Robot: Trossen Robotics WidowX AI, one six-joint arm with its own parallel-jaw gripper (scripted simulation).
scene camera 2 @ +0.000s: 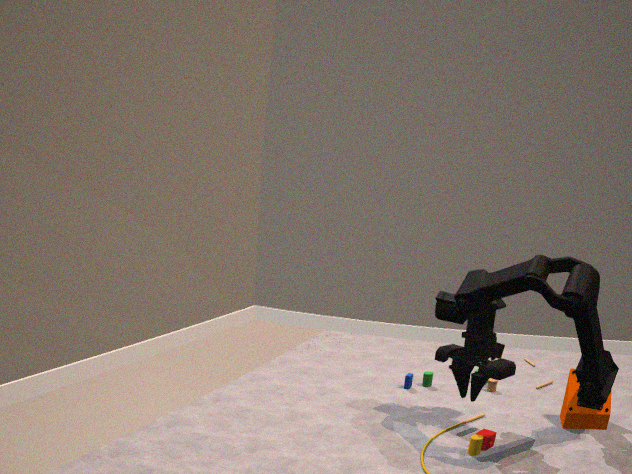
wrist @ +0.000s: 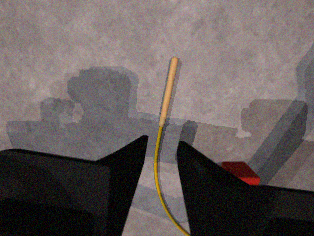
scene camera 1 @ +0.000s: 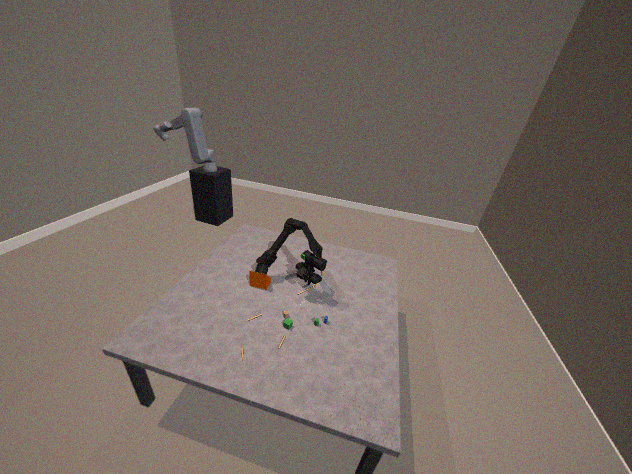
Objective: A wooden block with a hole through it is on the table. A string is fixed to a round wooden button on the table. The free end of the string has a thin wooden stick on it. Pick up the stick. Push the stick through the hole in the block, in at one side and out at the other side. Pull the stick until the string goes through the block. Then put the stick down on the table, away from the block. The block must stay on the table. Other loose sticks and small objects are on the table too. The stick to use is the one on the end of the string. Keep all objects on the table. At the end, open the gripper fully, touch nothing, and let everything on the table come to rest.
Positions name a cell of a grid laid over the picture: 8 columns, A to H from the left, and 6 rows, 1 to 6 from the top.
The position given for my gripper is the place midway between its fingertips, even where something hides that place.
I see my gripper (scene camera 2: F6).
My gripper is seen too in the wrist view (wrist: E4).
